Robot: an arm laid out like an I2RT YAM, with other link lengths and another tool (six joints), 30 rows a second.
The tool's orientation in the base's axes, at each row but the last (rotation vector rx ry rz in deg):
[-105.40 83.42 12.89]
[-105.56 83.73 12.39]
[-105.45 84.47 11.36]
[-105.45 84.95 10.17]
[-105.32 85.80 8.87]
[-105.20 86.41 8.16]
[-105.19 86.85 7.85]
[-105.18 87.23 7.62]
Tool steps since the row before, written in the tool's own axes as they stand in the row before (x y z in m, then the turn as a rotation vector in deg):
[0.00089 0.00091 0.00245 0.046 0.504 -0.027]
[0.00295 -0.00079 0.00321 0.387 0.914 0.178]
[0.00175 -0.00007 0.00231 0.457 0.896 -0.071]
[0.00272 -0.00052 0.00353 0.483 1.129 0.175]
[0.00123 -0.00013 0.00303 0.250 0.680 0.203]
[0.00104 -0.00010 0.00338 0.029 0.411 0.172]
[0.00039 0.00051 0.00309 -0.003 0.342 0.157]
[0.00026 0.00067 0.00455 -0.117 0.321 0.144]
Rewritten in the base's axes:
[0.00024 0.00087 -0.00261 -0.442 -0.081 -0.235]
[0.00268 -0.00013 -0.00352 -0.630 -0.231 -0.753]
[0.00138 0.00012 -0.00255 -0.672 -0.442 -0.608]
[0.00251 0.00009 -0.00371 -0.788 -0.320 -0.903]
[0.00156 0.00087 -0.00275 -0.453 -0.101 -0.592]
[0.00161 0.00119 -0.00292 -0.293 0.066 -0.330]
[0.00078 0.00150 -0.00267 -0.247 0.085 -0.271]
[0.00113 0.00244 -0.00374 -0.266 0.171 -0.194]

